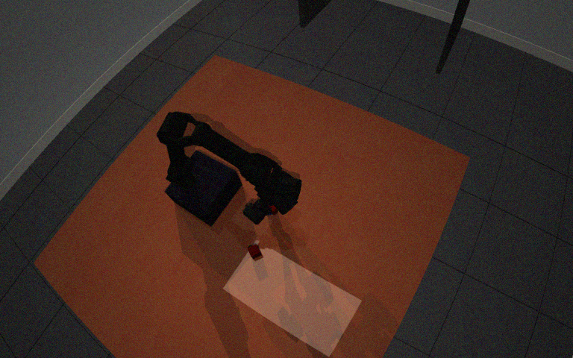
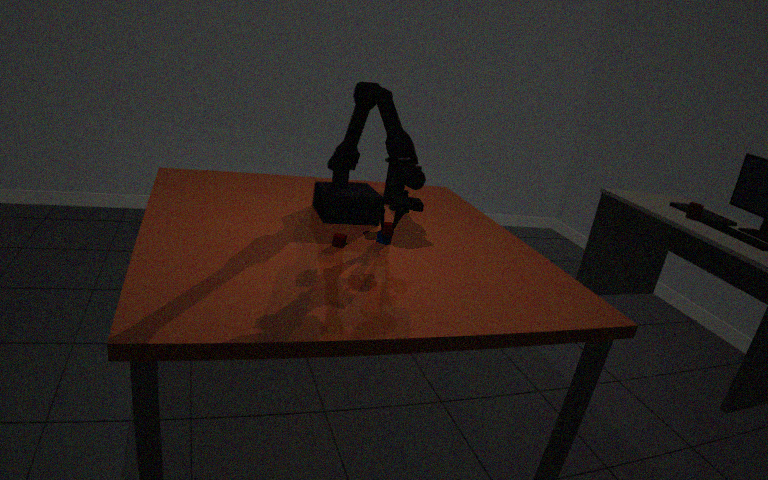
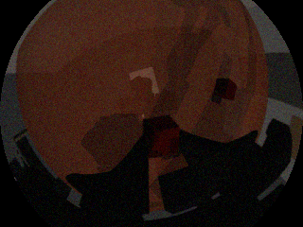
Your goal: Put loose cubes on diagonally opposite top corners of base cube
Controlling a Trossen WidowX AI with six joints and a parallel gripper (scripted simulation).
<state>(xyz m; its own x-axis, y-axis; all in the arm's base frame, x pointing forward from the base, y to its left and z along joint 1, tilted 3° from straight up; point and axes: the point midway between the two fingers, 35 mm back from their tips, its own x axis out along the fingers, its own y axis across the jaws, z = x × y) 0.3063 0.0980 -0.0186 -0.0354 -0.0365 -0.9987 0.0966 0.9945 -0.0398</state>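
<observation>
My gripper tip is 2 cm past the blue base cube and 4 cm above it.
</observation>
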